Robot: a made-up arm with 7 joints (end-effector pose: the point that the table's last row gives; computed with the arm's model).
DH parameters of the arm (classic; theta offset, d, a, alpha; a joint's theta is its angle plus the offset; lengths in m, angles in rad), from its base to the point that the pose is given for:
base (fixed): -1.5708 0.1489 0 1.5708
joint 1: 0 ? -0.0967 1.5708
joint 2: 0 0.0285 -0.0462 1.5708
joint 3: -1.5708 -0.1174 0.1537 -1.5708
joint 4: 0 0.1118 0.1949 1.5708
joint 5: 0 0.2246 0.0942 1.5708
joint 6: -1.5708 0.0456 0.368 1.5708
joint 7: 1.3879 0 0.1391 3.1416
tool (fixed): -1.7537 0.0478 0 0
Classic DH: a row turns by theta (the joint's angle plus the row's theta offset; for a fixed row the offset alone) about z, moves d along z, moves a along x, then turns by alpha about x.
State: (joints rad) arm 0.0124 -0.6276 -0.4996 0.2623 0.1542 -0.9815 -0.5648
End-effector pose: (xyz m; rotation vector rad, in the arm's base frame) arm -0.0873 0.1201 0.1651 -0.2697 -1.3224 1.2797
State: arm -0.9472 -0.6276 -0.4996 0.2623 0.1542 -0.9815 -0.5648
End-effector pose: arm -0.0873 0.0557 0.2566 0.4034 -1.7739 0.5278
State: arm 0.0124 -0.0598 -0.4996 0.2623 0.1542 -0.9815 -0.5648
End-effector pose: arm -0.0380 0.2425 0.1636 -0.6022 -1.1392 0.7973
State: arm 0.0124 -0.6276 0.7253 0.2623 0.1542 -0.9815 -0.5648
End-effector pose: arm -0.0190 0.0269 0.2394 0.8054 -1.1431 0.4891
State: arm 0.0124 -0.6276 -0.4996 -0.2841 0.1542 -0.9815 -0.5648
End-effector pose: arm -0.1168 0.1224 0.1995 -0.3624 -0.7526 1.2144
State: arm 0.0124 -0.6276 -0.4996 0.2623 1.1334 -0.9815 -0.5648
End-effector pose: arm -0.2718 0.2618 0.3286 0.7368 -1.1415 0.8838
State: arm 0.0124 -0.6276 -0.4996 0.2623 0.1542 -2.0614 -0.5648
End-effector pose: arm 0.2765 0.4282 0.2028 -0.0679 -2.4724 1.0071
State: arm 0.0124 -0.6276 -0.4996 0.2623 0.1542 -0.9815 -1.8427
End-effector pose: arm 0.0059 -0.0136 0.1959 -1.2438 -1.1146 2.2950
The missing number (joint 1, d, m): -0.147
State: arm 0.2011 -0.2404 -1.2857 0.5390 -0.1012 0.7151 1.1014
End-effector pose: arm -0.3052 0.6426 0.1133 -1.3603 -0.8936 -0.8171
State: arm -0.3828 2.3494 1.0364 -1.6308 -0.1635 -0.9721 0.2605
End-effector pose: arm 0.1772 0.1874 0.3258 1.3201 -0.3129 -2.0179
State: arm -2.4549 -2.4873 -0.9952 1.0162 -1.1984 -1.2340 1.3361
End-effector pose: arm 0.1326 -0.0887 -0.1303 -0.2100 1.0336 0.5676
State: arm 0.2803 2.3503 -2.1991 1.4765 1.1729 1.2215 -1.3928
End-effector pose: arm 1.0148 0.1257 0.4390 1.1906 1.1918 0.0109
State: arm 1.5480 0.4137 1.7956 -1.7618 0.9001 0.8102 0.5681
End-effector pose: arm 0.5700 -0.3047 0.1203 0.4686 2.3348 -0.2858
